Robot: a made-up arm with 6 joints. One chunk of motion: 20 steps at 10 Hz.
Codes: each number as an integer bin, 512 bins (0 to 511) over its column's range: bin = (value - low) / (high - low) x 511, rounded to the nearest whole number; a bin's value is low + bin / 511 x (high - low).
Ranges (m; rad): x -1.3..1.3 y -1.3..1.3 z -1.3..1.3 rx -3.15..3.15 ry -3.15..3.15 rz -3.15..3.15
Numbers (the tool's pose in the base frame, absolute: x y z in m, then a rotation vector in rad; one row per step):
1: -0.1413 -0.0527 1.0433 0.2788 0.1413 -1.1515
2: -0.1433 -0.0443 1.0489 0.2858 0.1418 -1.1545
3: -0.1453 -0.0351 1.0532 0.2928 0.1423 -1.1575
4: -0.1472 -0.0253 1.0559 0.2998 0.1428 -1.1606
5: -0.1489 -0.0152 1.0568 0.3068 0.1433 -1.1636
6: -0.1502 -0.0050 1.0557 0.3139 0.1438 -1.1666
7: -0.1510 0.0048 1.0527 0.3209 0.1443 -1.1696
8: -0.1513 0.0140 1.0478 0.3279 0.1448 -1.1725
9: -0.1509 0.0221 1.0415 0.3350 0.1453 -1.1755
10: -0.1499 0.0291 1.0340 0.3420 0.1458 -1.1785
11: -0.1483 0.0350 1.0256 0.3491 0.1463 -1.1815
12: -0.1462 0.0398 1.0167 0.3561 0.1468 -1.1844
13: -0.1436 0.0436 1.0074 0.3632 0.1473 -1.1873
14: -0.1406 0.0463 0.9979 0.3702 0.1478 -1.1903
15: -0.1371 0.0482 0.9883 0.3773 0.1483 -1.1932
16: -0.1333 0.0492 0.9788 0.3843 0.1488 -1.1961
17: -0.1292 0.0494 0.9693 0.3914 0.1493 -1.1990
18: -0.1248 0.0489 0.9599 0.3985 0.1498 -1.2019
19: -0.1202 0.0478 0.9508 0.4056 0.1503 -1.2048
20: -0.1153 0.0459 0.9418 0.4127 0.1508 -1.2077
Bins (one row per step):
1: 228 245 461 278 267 162
2: 227 247 462 279 267 162
3: 227 249 462 279 267 162
4: 227 251 463 280 267 161
5: 226 253 463 280 267 161
6: 226 255 463 281 267 161
7: 226 256 462 282 267 161
8: 226 258 461 282 267 160
9: 226 260 460 283 267 160
10: 226 261 459 283 267 160
11: 226 262 457 284 267 160
12: 227 263 455 284 267 159
13: 227 264 453 285 267 159
14: 228 265 452 286 267 159
15: 229 265 450 286 268 159
16: 229 265 448 287 268 158
17: 230 265 446 287 268 158
18: 231 265 444 288 268 158
19: 232 265 442 288 268 158
20: 233 265 441 289 268 158

